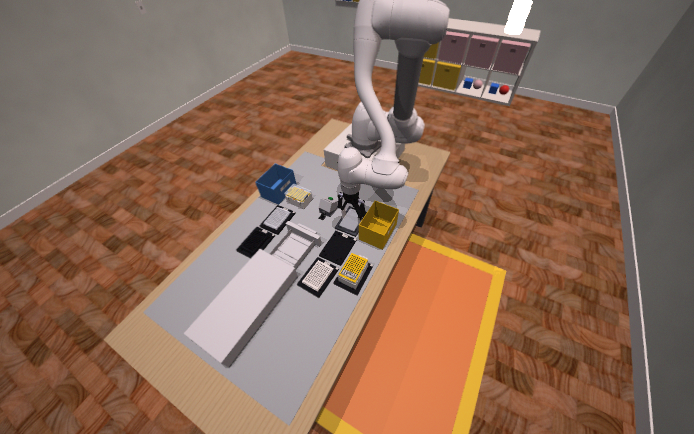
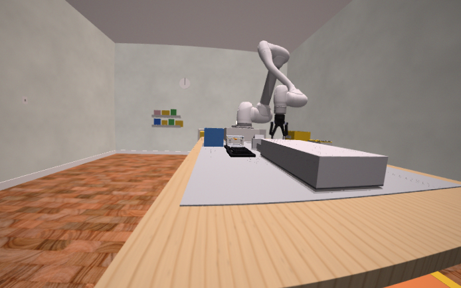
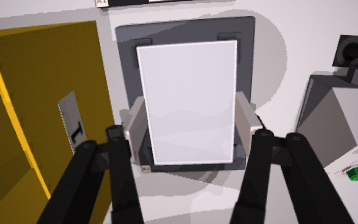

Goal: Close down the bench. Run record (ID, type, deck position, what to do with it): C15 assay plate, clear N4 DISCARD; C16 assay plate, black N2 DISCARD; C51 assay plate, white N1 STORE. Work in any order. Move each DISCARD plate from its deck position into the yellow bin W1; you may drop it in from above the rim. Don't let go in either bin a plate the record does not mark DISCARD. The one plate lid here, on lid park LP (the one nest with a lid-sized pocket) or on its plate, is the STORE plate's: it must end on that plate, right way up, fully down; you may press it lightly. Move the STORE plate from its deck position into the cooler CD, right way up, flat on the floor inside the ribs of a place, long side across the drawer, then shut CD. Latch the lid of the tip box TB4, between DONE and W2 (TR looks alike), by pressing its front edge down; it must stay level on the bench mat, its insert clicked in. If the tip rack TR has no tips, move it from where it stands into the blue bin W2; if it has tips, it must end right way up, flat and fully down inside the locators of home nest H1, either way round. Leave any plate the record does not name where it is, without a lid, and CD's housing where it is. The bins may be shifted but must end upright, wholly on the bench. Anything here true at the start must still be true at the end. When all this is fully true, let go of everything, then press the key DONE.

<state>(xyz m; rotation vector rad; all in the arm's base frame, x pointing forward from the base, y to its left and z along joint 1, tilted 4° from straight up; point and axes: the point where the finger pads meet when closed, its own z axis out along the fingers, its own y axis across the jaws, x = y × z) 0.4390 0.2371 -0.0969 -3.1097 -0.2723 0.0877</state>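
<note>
The plate lid lies 2 cm below my hand. From my hand the other things lie so: grey lid park (3 cm below); then yellow bin W1 (3 cm behind, 15 cm to the left); then done key (2 cm behind, 16 cm to the right, 3 cm above).
</note>
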